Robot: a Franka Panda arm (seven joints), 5 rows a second.
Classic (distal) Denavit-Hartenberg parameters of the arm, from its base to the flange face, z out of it. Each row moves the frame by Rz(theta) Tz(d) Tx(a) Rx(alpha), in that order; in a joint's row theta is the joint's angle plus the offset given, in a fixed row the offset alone. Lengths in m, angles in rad.
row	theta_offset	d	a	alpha
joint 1	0	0.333	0	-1.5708
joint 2	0	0	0	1.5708
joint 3	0	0.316	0.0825	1.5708
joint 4	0	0	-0.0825	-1.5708
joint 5	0	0.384	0	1.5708
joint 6	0	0	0.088	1.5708
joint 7	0	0.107	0	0
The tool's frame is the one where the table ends.
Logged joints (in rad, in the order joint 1, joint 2, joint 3, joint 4, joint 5, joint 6, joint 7), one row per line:
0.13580 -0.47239 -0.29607 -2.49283 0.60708 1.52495 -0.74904
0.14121 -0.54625 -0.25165 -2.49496 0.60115 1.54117 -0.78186
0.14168 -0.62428 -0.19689 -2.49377 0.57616 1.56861 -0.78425
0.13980 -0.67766 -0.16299 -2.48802 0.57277 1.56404 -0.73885
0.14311 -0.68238 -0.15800 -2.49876 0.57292 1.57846 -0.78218
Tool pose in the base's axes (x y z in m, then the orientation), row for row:
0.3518 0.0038 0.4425 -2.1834 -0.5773 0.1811
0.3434 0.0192 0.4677 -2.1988 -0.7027 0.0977
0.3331 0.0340 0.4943 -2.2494 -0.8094 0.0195
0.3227 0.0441 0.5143 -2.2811 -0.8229 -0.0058
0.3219 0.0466 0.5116 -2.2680 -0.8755 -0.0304
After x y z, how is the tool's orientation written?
As a rotation vector, in radians.
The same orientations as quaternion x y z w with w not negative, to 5 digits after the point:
-0.87273 -0.23075 0.07239 0.42409
-0.87068 -0.27825 0.03869 0.40373
-0.87536 -0.31498 0.00759 0.36670
-0.88092 -0.31779 -0.00224 0.35068
-0.87462 -0.33762 -0.01172 0.34772

